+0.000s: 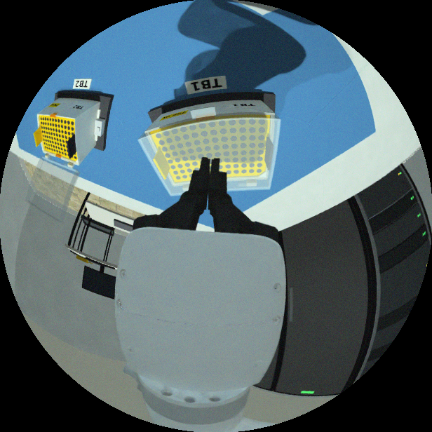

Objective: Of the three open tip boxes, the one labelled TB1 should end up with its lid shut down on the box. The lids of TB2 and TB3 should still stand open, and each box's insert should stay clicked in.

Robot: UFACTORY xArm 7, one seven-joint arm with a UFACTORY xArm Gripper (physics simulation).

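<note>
Box TB1 (225, 108) stands at the upper middle with its yellow perforated insert (186, 170) in place. Its clear lid (275, 145) reaches over the insert, and its outline is wider than the box. I cannot tell whether the lid's far edge touches the rim. My gripper (210, 168) is shut and empty, with its fingertips over the near part of the lid and insert; contact is unclear. Box TB2 (86, 125) stands at the left, its yellow insert (57, 135) in place and its clear lid (55, 181) open on the near side. TB3 does not show.
Name cards TB1 (206, 84) and TB2 (82, 83) lie on the blue mat (125, 45) beyond the boxes. The arm's shadow falls across the mat beyond TB1. A dark cabinet (325, 300) stands at the lower right, and a cart (92, 256) at the lower left.
</note>
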